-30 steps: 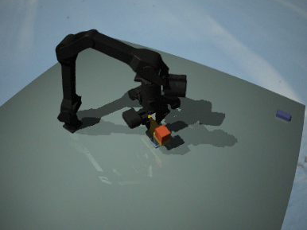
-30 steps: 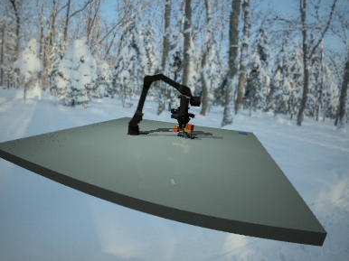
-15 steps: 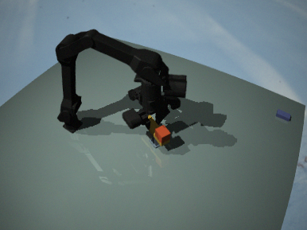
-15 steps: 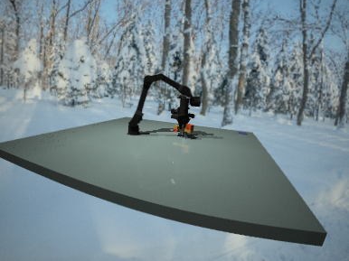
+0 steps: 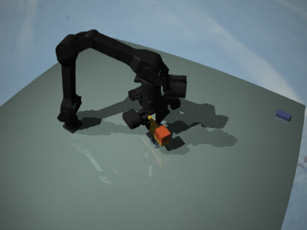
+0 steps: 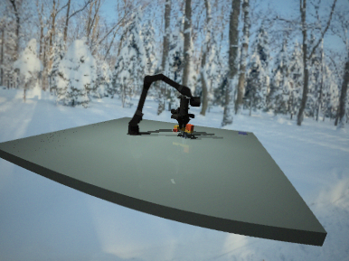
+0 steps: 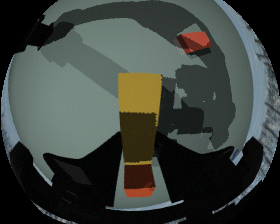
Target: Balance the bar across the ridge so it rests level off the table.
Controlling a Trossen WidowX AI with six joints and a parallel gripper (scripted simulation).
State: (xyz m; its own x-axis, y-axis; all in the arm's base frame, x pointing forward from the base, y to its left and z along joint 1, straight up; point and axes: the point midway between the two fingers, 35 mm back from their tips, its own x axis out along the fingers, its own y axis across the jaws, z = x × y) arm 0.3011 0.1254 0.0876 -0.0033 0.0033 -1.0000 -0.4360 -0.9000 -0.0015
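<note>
The bar lies 3 cm ahead of my gripper tip, 2 cm to the right of it and 1 cm above it. The rest, counted from my gripper tip: flat red block 15 cm to the left, 8 cm behind, 4 cm below; blue block 44 cm ahead, 37 cm to the left, 4 cm below.
</note>
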